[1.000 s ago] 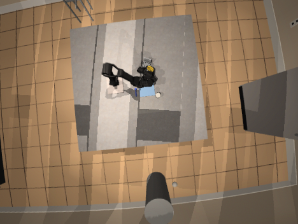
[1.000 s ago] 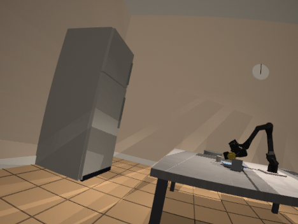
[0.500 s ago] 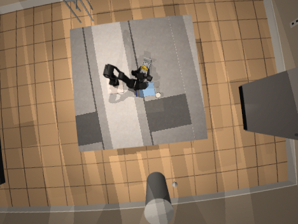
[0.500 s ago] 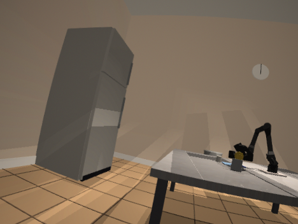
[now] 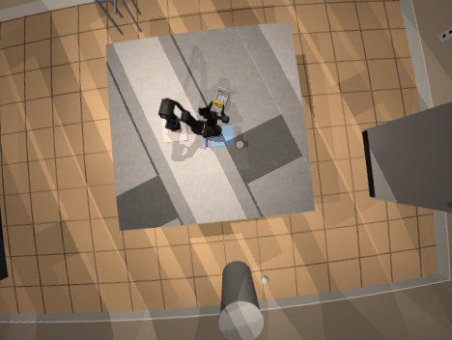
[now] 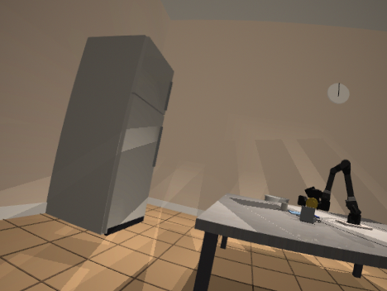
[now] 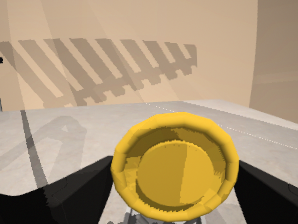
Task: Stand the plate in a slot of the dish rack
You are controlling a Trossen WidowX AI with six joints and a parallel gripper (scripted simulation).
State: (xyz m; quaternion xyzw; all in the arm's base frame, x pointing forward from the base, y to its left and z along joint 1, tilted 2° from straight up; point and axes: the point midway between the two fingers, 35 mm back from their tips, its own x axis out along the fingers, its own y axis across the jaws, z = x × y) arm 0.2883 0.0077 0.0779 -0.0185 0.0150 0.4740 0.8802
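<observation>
Right now the dish rack is 2 cm ahead of my gripper tip, 3 cm to the left of it and 7 cm below it. From my gripper tip the other things lie so: white cup (6 cm ahead, 27 cm to the right, 7 cm below); yellow plate (1 cm to the right); light blue mat (3 cm behind, 18 cm to the right, 9 cm below).
</observation>
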